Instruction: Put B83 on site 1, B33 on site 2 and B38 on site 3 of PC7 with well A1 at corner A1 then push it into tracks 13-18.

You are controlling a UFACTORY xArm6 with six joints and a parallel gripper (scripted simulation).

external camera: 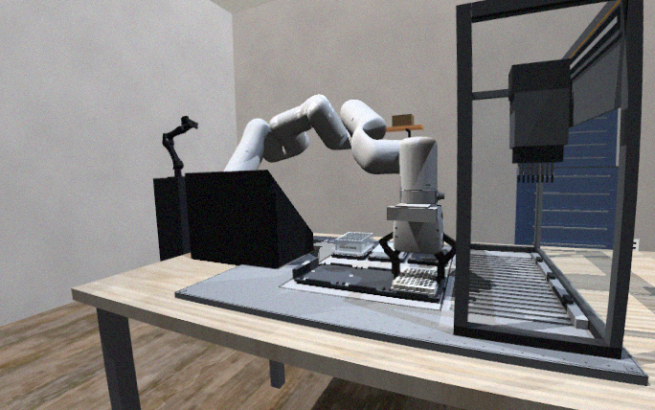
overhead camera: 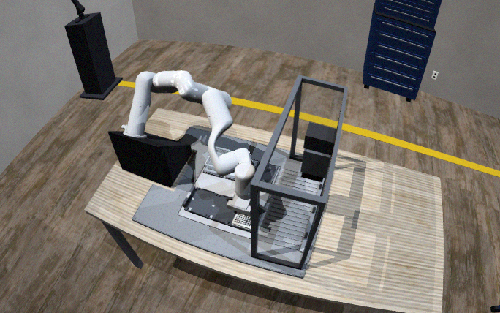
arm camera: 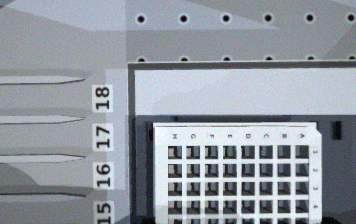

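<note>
The nest s2 lies 100 mm behind my hand, 250 mm to the left of it and 20 mm below it. Also, from my hand: frame post: 80 mm ahead, 180 mm to the right, 220 mm above; then nest s3: 10 mm ahead, 250 mm to the left, 20 mm below; then dark carrier PC7: 110 mm behind, 10 mm to the left, 10 mm below.
</note>
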